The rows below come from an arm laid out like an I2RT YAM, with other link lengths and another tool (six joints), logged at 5 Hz.
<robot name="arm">
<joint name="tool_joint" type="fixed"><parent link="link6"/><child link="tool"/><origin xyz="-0.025 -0.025 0.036" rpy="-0.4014 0 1.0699"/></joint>
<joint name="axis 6" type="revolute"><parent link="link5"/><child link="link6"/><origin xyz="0 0.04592 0.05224" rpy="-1.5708 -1.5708 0"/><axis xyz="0 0 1"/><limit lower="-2.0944" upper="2.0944"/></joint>
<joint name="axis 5" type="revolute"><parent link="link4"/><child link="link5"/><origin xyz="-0.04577 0.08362 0.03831" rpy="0 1.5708 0"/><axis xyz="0 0 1"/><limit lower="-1.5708" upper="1.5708"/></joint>
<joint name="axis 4" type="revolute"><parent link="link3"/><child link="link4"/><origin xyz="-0.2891 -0.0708 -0.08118" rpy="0 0 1.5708"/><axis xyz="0 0 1"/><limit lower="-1.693" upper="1.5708"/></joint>
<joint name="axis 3" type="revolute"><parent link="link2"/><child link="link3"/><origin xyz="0.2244 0 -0.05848" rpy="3.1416 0 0"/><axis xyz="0 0 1"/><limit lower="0" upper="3.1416"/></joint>
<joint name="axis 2" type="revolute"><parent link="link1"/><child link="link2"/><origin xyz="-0.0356 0.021 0.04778" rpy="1.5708 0 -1.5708"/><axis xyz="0 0 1"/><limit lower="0" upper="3.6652"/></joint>
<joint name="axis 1" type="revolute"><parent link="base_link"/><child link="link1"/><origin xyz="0 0 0.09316" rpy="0 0 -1.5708"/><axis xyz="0 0 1"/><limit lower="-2.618" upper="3.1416"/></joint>
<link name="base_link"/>
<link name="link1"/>
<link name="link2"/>
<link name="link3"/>
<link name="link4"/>
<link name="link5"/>
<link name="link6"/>
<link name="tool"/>
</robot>
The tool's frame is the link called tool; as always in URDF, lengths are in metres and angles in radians.
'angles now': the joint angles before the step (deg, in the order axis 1, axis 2, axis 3, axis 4, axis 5, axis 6). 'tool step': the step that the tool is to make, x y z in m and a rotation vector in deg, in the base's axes. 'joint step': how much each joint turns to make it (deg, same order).
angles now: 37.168, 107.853, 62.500, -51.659, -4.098, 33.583
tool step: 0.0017, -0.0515, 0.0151, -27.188, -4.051, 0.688
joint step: -1.899, 2.962, 0.892, -11.395, 24.195, 3.303
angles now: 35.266, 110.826, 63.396, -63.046, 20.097, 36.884
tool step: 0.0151, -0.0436, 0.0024, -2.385, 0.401, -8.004
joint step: -8.413, 0.184, -0.027, -1.472, 1.857, 0.308
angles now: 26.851, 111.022, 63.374, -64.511, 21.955, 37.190
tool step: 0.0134, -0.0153, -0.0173, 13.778, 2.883, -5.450
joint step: -6.792, 0.002, -0.087, 4.612, -12.525, -6.137
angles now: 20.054, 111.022, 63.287, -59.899, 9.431, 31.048
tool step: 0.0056, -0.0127, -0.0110, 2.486, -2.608, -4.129
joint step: -3.035, 0.015, -1.718, 4.901, -1.771, 0.637
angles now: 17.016, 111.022, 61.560, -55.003, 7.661, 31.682
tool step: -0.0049, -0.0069, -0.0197, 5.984, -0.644, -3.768
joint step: -2.501, -0.008, -3.475, 5.719, -5.725, -0.053
